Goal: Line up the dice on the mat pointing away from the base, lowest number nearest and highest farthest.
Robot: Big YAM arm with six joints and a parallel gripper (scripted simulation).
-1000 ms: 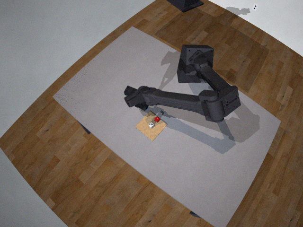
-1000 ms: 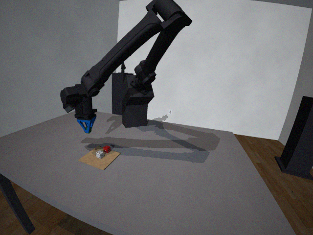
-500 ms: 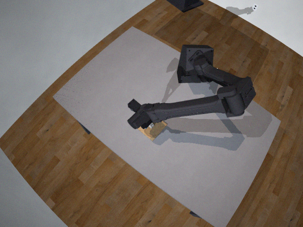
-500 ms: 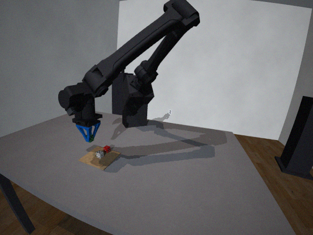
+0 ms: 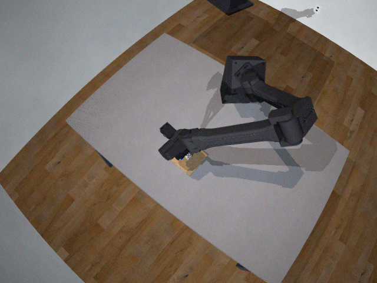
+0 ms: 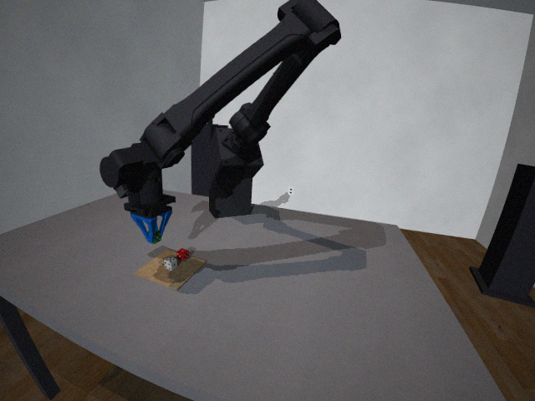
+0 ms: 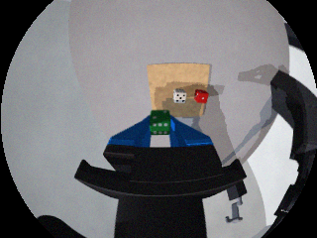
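My gripper is now 40 mm past the white die, 10 mm to the left of it and 100 mm above it. The rest, counted from my hand: tan mat 50 mm behind, 10 mm to the right, 110 mm below; then red die 100 mm behind, 10 mm to the right, 100 mm below; then green die right at my hand.
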